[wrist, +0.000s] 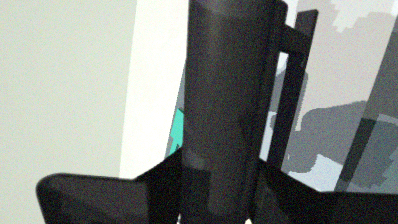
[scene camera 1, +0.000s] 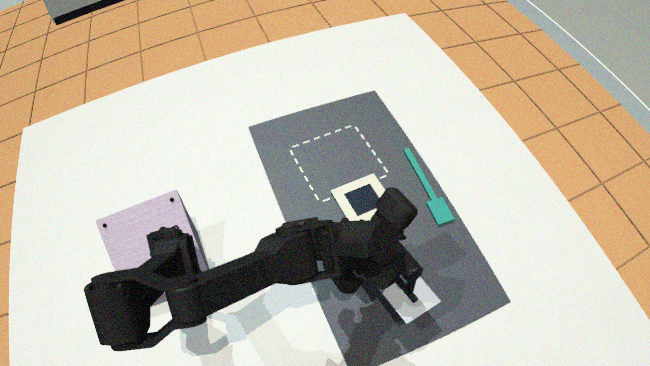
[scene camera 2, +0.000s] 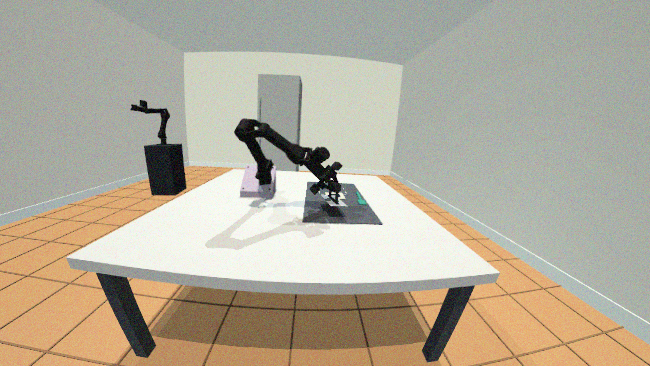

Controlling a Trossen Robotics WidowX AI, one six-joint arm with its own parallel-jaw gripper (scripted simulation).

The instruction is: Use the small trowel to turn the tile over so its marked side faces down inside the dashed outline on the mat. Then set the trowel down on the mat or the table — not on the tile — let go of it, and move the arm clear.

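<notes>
There's a teal arrow-shaped bar here that I can see, and a grey mat too. My gripper holds a trowel, and the wrist view shows my gripper as well.
</notes>
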